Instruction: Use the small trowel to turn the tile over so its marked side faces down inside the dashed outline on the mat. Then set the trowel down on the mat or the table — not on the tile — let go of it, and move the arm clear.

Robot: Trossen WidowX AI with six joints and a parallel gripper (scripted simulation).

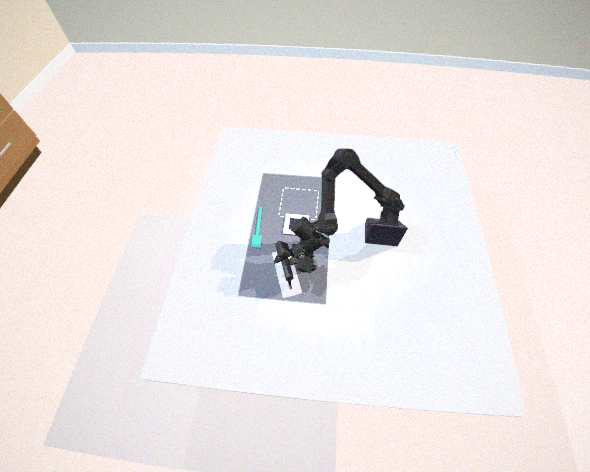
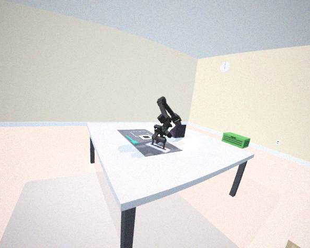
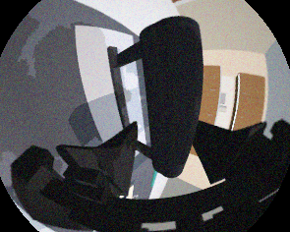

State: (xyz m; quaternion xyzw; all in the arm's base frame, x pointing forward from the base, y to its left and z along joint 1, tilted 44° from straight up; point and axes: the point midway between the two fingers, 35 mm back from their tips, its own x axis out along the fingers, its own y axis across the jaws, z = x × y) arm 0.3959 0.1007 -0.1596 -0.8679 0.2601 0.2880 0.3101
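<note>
The dark-handled trowel is 2 cm behind my gripper tip, 1 cm to the right of it and 1 cm below it. From my gripper tip the other things lie so: tile 5 cm behind, 22 cm to the right, 4 cm below; then grey mat 2 cm behind, 19 cm to the right, 7 cm below; then teal tool 12 cm ahead, 17 cm to the right, 4 cm below.
</note>
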